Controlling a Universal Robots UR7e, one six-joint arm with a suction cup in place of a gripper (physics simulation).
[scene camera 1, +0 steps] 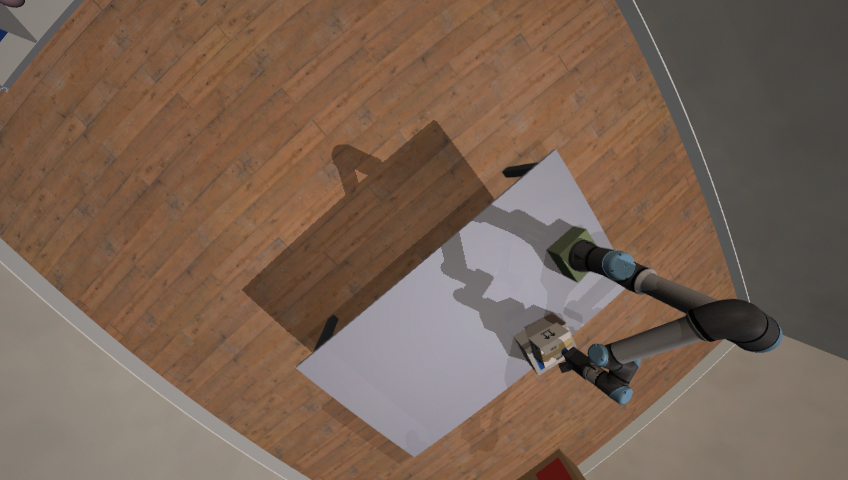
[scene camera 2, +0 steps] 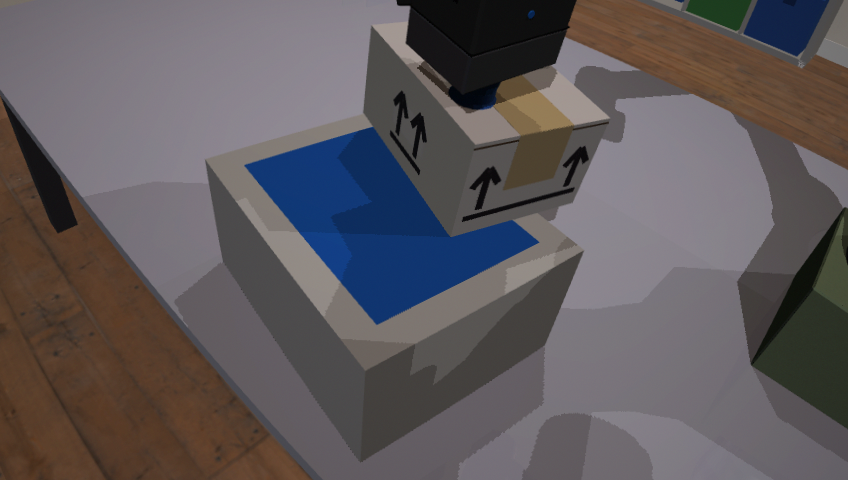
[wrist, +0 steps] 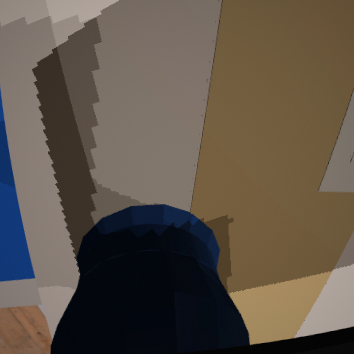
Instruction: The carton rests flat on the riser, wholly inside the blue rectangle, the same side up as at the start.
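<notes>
The carton has tan tape and black arrows that point up in scene camera 2. My suction cup is on its top, left of the tape. The carton looks upright and level. It overlaps the back right part of the blue rectangle and reaches past the rim of the riser. Its near lower corner appears to meet the blue. Its underside is hidden, so I cannot tell whether it fully touches the riser.
The riser stands near an edge of the pale table. The green arm base is to the right in scene camera 2. A brown box with a red inside is at the bottom of scene camera 1.
</notes>
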